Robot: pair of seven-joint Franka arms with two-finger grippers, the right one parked.
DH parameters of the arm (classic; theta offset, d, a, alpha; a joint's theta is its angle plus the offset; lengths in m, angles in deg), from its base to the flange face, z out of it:
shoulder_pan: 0 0.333 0 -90
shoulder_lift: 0 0 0 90
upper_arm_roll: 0 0.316 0.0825 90
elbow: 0 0 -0.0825 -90
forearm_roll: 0 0.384 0 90
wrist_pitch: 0 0 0.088 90
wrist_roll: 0 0.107 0 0
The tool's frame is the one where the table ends.
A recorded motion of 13 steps. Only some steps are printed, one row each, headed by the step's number.
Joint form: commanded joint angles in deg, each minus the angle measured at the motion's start. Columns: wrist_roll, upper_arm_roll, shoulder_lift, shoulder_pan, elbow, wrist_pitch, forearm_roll.
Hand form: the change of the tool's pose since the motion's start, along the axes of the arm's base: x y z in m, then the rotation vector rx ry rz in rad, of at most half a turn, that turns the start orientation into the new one. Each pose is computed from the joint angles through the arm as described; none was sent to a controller.
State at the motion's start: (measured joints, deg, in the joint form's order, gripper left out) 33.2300 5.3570 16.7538 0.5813 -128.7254 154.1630 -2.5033
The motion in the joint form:
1: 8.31 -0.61 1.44 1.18 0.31 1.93 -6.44
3: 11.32 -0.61 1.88 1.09 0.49 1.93 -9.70
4: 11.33 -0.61 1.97 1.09 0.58 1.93 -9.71
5: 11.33 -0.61 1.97 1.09 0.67 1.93 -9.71
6: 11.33 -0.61 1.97 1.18 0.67 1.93 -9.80
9: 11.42 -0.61 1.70 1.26 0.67 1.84 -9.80
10: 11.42 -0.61 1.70 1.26 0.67 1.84 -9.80
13: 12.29 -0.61 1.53 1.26 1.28 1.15 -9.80
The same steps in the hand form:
1: 0.0014 0.0102 -0.0087 -0.0357 -0.0222 -0.0387
3: 0.0014 0.0114 -0.0120 -0.0574 -0.0241 -0.0444
4: 0.0018 0.0114 -0.0122 -0.0574 -0.0242 -0.0444
5: 0.0024 0.0115 -0.0116 -0.0572 -0.0257 -0.0445
6: 0.0023 0.0124 -0.0116 -0.0580 -0.0259 -0.0416
9: 0.0025 0.0131 -0.0092 -0.0579 -0.0292 -0.0420
10: 0.0025 0.0131 -0.0092 -0.0579 -0.0292 -0.0420
13: 0.0056 0.0131 -0.0046 -0.0575 -0.0314 -0.0584

